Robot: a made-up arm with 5 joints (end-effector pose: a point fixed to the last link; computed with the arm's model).
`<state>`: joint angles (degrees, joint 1 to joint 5).
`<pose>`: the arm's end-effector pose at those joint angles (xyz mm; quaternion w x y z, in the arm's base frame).
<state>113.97 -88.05 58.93 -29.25 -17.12</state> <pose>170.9 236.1 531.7 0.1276 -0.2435 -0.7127 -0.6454</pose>
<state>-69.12 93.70 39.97 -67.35 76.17</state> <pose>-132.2 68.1 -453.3 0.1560 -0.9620 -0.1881 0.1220</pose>
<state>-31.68 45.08 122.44 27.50 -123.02</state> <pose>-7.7 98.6 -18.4 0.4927 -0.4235 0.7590 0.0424</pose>
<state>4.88 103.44 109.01 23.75 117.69</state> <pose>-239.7 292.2 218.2 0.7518 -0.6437 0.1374 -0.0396</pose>
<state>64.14 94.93 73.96 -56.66 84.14</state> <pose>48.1 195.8 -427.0 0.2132 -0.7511 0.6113 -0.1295</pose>
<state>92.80 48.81 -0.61 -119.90 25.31</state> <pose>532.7 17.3 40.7 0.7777 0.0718 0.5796 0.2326</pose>
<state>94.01 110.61 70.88 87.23 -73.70</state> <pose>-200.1 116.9 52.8 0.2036 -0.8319 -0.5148 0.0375</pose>
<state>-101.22 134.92 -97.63 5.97 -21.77</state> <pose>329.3 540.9 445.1 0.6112 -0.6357 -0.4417 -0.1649</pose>
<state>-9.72 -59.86 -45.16 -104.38 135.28</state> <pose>-100.0 639.0 788.0 0.2091 -0.5055 0.2108 0.8101</pose>
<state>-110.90 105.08 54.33 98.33 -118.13</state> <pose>190.9 206.9 145.9 0.2700 -0.5895 0.7426 0.1677</pose>
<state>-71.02 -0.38 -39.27 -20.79 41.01</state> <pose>-198.2 780.8 66.9 0.5061 -0.3682 0.5155 0.5853</pose>
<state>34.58 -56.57 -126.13 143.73 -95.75</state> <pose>346.5 456.8 229.2 0.7545 -0.6369 0.1049 0.1189</pose>
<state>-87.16 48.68 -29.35 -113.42 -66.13</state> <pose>-39.4 230.0 52.1 0.1262 0.2019 0.2941 0.9256</pose>
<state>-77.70 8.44 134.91 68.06 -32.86</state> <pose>-273.1 -234.4 -299.8 0.2757 0.8646 -0.3921 -0.1509</pose>
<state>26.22 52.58 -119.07 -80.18 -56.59</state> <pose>144.8 -311.2 -153.5 0.8139 0.3629 0.2918 -0.3475</pose>
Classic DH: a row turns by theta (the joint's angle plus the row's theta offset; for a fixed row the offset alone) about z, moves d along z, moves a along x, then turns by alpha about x. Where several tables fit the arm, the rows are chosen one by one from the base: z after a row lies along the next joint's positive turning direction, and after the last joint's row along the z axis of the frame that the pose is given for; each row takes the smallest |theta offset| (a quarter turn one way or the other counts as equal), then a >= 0, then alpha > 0; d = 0 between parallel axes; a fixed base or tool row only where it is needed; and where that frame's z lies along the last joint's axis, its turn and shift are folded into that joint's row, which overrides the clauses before.
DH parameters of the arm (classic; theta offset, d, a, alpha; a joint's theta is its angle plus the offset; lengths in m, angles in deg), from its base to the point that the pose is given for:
base (fixed): 0 0 0 180
joint 1: -90 -0.2677 0.0724 90
joint 2: 90 -0.0452 0.3131 -90
joint 3: 90 -0.2214 0.0637 90
joint 4: 0 -0.1846 0.2489 90
joint 5: 0 0.0112 -0.0951 90
tool (fixed): 0 0.3127 0 0

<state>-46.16 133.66 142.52 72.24 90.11</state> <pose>-227.1 -225.0 757.9 0.5404 -0.4609 -0.0878 0.6985</pose>
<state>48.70 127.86 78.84 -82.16 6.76</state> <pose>-505.5 136.7 26.7 0.1303 -0.5794 0.5236 0.6109</pose>
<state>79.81 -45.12 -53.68 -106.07 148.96</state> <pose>731.1 163.6 569.1 0.5542 -0.2362 0.6381 0.4795</pose>
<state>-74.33 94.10 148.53 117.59 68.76</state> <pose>606.9 -190.5 551.2 0.4291 0.2240 0.1369 0.8643</pose>
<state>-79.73 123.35 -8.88 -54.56 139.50</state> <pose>650.4 289.5 -81.6 0.2311 -0.6834 0.1775 -0.6694</pose>
